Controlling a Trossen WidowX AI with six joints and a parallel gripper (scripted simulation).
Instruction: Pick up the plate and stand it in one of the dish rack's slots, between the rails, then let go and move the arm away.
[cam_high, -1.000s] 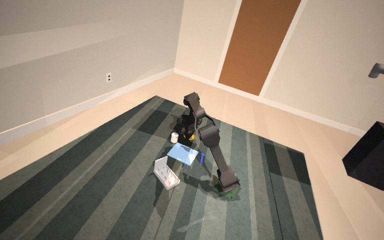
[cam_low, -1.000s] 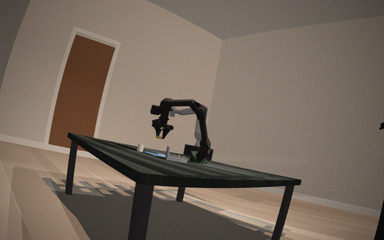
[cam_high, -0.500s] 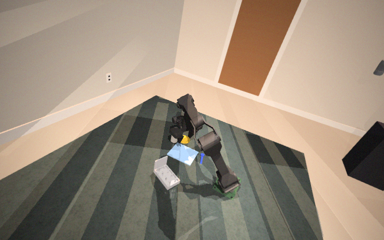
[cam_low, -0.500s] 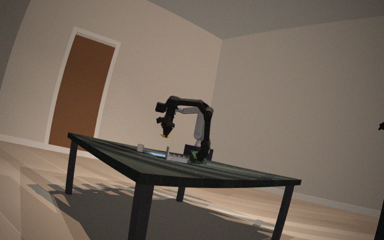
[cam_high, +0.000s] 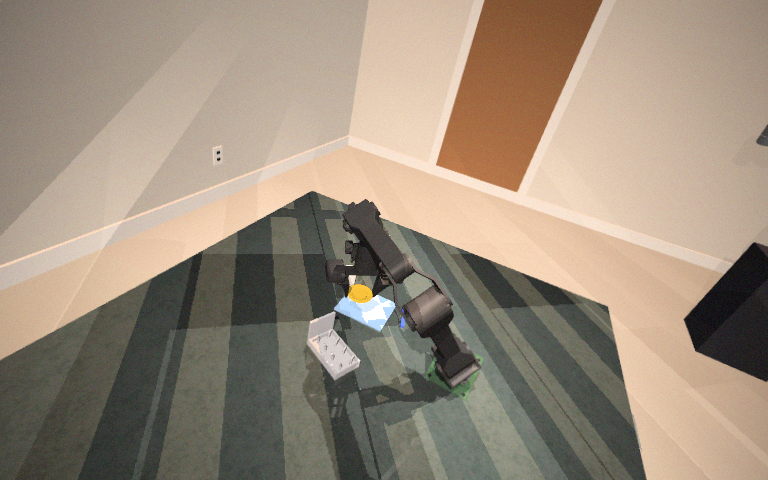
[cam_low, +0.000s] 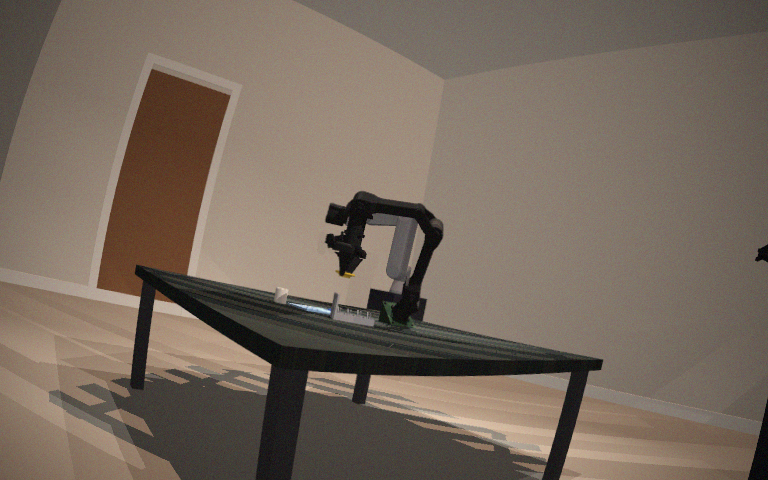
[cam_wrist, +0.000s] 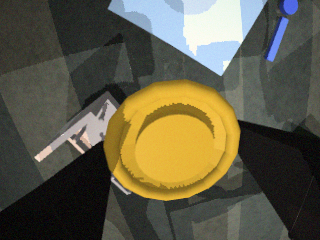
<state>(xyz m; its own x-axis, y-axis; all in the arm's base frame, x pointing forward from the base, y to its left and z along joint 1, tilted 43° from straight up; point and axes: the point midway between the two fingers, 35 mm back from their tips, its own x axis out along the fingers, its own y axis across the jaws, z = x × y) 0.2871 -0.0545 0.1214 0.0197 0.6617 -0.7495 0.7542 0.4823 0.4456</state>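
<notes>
Now: the dish rack 90 mm to the left of my gripper tip and 110 mm below it. From my gripper tip the other things lie so: light blue mat (20 mm ahead, 120 mm to the right, 130 mm below); yellow plate (10 mm above); blue utensil (90 mm behind, 160 mm to the right, 130 mm below).
</notes>
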